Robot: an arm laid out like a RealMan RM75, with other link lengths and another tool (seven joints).
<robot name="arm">
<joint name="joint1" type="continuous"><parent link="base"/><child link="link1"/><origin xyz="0.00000 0.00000 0.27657" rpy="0.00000 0.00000 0.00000"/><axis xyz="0 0 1"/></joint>
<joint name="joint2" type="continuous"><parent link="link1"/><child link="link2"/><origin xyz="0.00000 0.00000 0.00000" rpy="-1.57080 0.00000 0.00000"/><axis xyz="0 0 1"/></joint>
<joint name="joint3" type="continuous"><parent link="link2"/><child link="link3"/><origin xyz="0.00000 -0.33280 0.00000" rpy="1.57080 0.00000 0.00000"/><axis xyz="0 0 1"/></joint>
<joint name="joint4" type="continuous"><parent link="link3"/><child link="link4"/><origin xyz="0.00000 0.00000 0.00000" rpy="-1.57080 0.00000 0.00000"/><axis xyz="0 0 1"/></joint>
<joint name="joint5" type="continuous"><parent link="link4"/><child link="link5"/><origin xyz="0.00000 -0.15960 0.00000" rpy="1.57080 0.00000 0.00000"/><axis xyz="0 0 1"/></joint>
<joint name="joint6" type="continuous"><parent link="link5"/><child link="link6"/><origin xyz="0.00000 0.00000 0.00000" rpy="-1.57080 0.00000 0.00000"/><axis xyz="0 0 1"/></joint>
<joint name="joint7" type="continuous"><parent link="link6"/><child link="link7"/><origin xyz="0.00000 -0.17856 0.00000" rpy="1.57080 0.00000 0.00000"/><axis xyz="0 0 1"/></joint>
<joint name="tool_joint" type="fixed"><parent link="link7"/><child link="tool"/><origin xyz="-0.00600 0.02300 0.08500" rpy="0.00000 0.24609 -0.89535"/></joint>
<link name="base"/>
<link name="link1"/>
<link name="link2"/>
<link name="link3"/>
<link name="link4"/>
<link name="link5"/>
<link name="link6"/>
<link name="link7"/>
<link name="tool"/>
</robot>
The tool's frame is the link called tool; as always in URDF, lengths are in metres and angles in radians. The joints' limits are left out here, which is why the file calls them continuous.
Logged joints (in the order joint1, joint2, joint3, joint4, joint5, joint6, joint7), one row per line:
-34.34 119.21 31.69 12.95 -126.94 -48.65 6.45
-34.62 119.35 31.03 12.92 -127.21 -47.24 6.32
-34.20 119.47 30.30 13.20 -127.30 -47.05 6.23
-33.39 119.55 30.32 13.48 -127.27 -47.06 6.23
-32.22 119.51 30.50 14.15 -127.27 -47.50 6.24
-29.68 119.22 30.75 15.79 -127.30 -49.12 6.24
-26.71 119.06 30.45 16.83 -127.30 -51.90 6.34
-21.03 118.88 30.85 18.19 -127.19 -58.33 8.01
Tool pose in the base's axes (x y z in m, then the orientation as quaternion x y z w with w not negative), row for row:
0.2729 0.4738 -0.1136 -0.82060 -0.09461 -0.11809 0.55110
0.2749 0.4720 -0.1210 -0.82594 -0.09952 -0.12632 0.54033
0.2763 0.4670 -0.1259 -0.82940 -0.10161 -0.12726 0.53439
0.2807 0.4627 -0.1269 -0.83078 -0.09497 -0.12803 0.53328
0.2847 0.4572 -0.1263 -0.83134 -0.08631 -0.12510 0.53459
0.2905 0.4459 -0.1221 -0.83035 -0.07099 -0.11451 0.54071
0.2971 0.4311 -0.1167 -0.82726 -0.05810 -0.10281 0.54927
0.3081 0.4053 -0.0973 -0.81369 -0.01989 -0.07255 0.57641
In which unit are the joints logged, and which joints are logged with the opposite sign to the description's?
The joints are logged in degrees. Opposite sign: joint1.
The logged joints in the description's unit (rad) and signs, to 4 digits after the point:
0.5993 2.0806 0.5531 0.2260 -2.2155 -0.8491 0.1126
0.6042 2.0831 0.5416 0.2255 -2.2202 -0.8245 0.1103
0.5969 2.0851 0.5288 0.2304 -2.2218 -0.8212 0.1087
0.5828 2.0865 0.5292 0.2353 -2.2213 -0.8214 0.1087
0.5623 2.0858 0.5323 0.2470 -2.2213 -0.8290 0.1089
0.5180 2.0808 0.5367 0.2756 -2.2218 -0.8573 0.1089
0.4662 2.0780 0.5315 0.2937 -2.2218 -0.9058 0.1107
0.3670 2.0748 0.5384 0.3175 -2.2199 -1.0181 0.1398

